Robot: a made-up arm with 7 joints. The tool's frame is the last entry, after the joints.
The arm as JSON. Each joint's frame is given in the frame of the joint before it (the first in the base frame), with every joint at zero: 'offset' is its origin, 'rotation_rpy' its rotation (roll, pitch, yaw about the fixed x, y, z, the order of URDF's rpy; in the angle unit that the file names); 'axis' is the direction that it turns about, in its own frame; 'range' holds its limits. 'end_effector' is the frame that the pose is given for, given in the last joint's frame.
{
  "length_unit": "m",
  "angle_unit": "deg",
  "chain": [
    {
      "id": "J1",
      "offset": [
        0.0,
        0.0,
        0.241
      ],
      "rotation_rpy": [
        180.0,
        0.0,
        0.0
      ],
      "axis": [
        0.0,
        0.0,
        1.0
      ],
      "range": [
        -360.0,
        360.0
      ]
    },
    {
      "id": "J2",
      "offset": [
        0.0,
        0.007,
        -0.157
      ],
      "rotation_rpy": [
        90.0,
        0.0,
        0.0
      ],
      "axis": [
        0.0,
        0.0,
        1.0
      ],
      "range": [
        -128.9,
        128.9
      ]
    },
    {
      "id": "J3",
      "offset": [
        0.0,
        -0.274,
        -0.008
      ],
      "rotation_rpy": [
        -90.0,
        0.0,
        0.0
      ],
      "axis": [
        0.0,
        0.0,
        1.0
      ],
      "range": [
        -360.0,
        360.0
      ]
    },
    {
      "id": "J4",
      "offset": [
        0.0,
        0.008,
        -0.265
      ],
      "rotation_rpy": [
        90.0,
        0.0,
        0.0
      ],
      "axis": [
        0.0,
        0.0,
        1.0
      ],
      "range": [
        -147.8,
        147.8
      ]
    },
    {
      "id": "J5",
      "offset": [
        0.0,
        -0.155,
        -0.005
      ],
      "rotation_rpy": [
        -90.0,
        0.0,
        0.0
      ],
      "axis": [
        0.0,
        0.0,
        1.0
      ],
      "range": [
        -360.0,
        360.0
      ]
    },
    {
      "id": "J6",
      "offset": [
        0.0,
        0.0,
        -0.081
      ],
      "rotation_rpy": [
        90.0,
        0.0,
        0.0
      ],
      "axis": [
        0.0,
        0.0,
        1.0
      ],
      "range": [
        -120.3,
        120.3
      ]
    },
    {
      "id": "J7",
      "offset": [
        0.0,
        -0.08,
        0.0
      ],
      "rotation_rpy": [
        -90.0,
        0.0,
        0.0
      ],
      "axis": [
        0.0,
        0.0,
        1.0
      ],
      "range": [
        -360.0,
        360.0
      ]
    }
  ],
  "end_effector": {
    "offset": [
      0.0,
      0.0,
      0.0
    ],
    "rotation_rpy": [
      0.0,
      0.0,
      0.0
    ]
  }
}
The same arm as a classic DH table. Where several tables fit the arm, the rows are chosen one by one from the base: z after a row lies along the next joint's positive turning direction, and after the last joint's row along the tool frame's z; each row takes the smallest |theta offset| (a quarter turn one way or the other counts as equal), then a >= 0, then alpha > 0; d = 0 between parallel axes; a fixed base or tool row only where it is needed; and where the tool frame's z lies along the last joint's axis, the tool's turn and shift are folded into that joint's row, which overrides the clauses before.
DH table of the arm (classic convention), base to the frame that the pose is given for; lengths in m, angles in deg. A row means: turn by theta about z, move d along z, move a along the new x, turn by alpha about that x. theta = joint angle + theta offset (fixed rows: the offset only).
base (fixed): theta_offset 0.00, d 0.0000, a 0.0000, alpha 180.00
J1: theta_offset 0.00, d -0.3980, a 0.0000, alpha 90.00
J2: theta_offset 0.00, d -0.0150, a 0.0000, alpha -90.00
J3: theta_offset 0.00, d -0.5390, a 0.0000, alpha 90.00
J4: theta_offset 0.00, d -0.0130, a 0.0000, alpha -90.00
J5: theta_offset 0.00, d -0.2360, a 0.0000, alpha 90.00
J6: theta_offset 0.00, d 0.0000, a 0.0000, alpha -90.00
J7: theta_offset 0.00, d -0.0800, a 0.0000, alpha 0.00
Joint limits (deg, base to tool): -360.00..360.00 -128.90..128.90 -360.00..360.00 -147.80..147.80 -360.00..360.00 -120.30..120.30 -360.00..360.00

